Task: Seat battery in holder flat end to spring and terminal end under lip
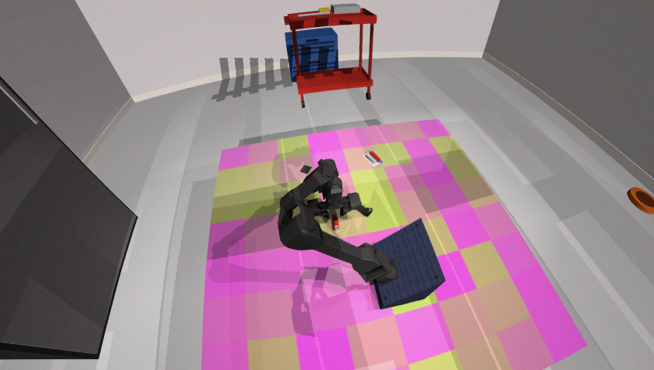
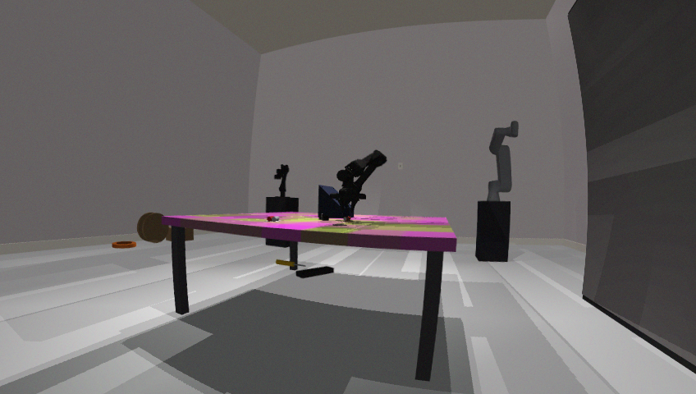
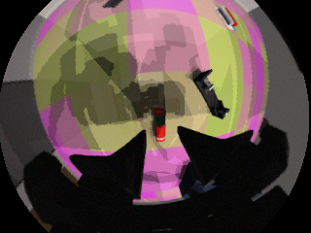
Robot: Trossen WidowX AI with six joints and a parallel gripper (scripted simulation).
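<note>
Now: gripper tip 3 cm above the battery. From my gripper tip the other things lie so: dark flat piece: 31 cm ahead, 8 cm to the left, 4 cm below.
</note>
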